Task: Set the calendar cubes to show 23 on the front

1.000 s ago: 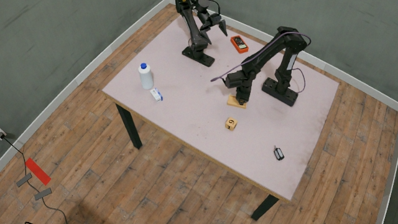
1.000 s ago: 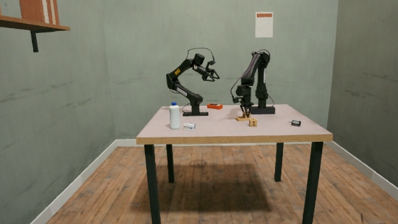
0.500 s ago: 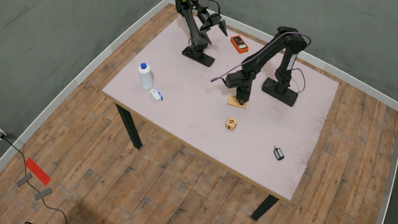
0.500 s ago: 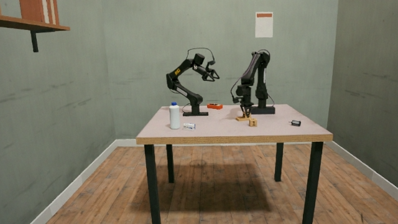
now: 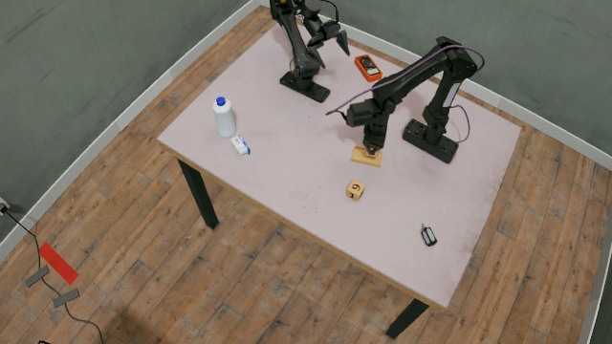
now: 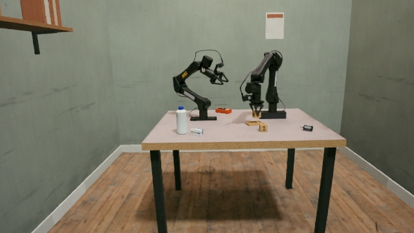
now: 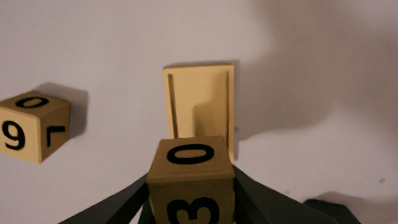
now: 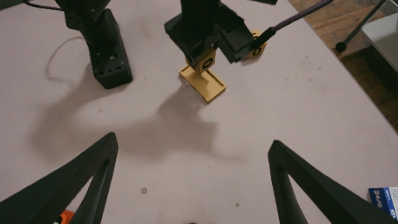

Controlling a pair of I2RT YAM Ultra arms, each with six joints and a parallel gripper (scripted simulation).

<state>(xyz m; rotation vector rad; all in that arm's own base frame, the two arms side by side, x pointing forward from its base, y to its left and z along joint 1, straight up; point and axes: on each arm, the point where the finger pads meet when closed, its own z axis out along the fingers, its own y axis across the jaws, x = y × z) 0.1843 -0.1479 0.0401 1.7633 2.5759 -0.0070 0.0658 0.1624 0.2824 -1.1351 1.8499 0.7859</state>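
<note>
My left hand is 140 mm short of the number cube, 20 mm to the right of it and 60 mm above it. The rest, counted from my left hand: wooden tray 10 mm to the right, 70 mm below; white bottle 150 mm ahead, 490 mm to the right; black object 160 mm ahead, 290 mm to the left, 60 mm below.
</note>
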